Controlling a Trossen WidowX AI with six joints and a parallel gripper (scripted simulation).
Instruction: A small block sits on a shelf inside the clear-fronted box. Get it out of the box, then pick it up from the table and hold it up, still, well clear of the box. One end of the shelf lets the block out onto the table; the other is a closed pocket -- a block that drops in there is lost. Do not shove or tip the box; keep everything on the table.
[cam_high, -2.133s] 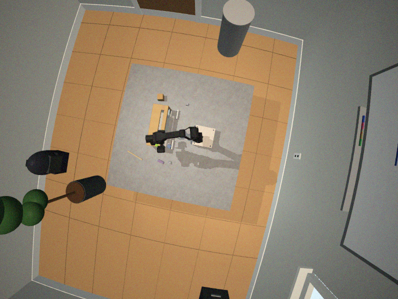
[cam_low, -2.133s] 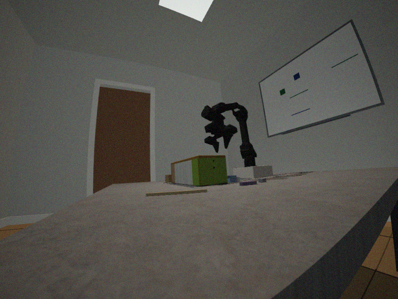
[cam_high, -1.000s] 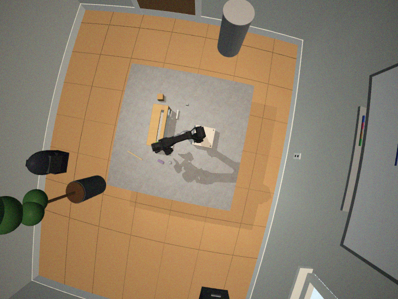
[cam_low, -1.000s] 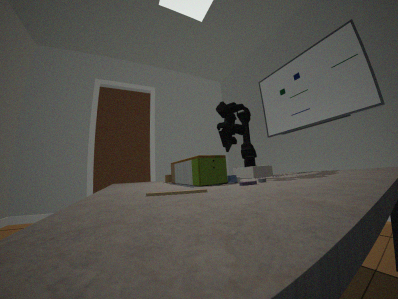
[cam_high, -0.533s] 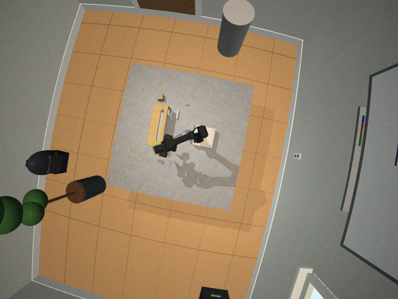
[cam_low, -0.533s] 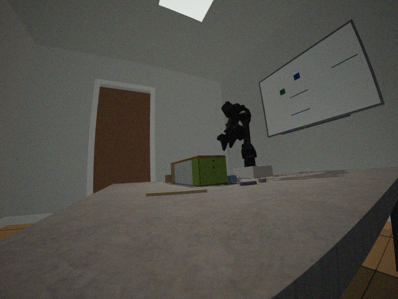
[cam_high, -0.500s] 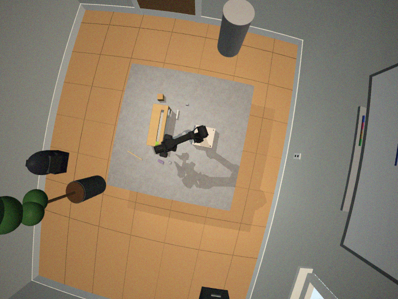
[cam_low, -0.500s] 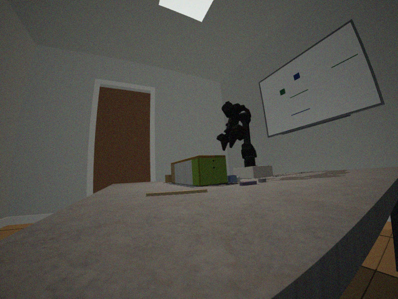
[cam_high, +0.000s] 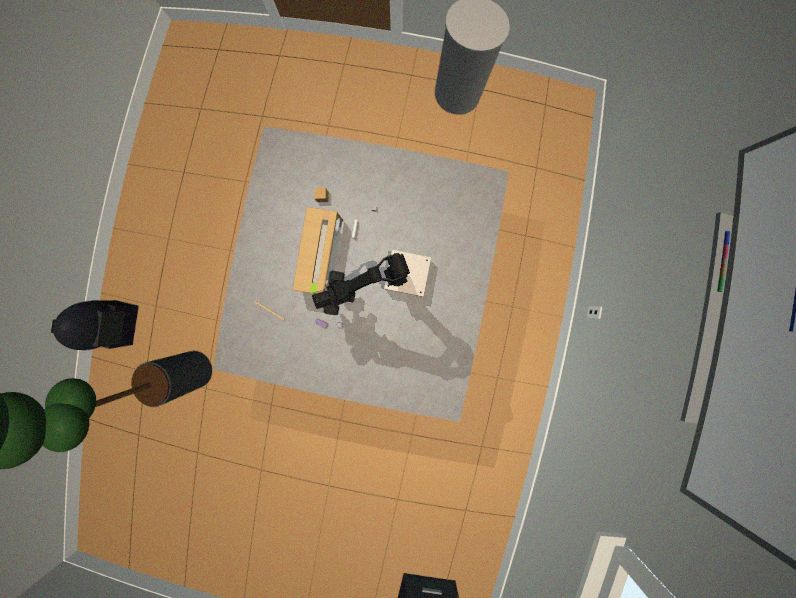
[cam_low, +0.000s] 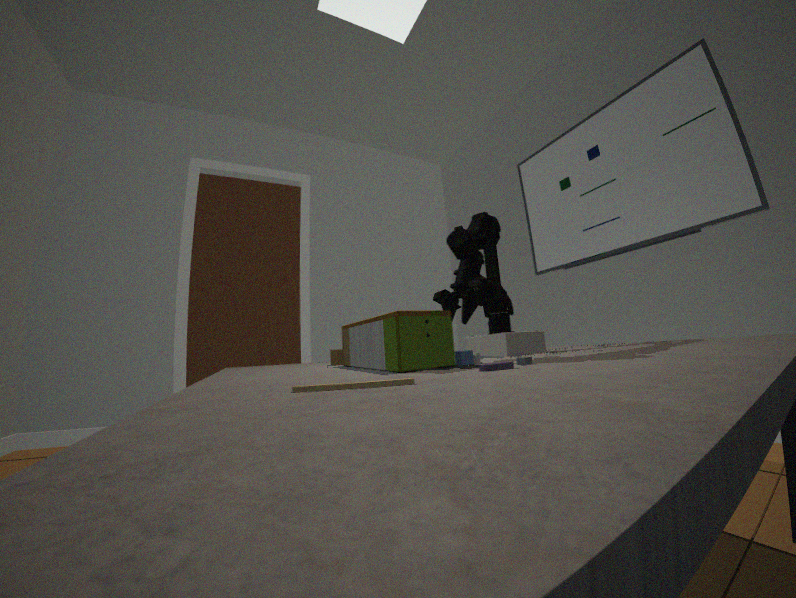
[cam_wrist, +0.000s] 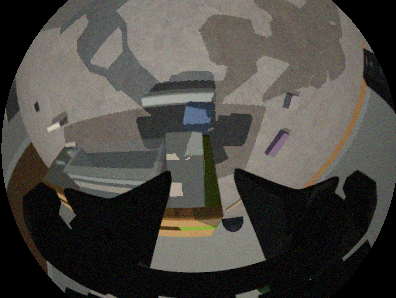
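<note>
Now: gripper tip 20 mm past the blue block, 10 mm to the left of it and 80 mm above it. Round my gripper tip: thin wooden stick: 280 mm ahead, 200 mm to the left, 90 mm below; tan cube: 240 mm ahead, 430 mm to the right, 70 mm below; purple block: 10 mm ahead, 160 mm to the left, 90 mm below.
</note>
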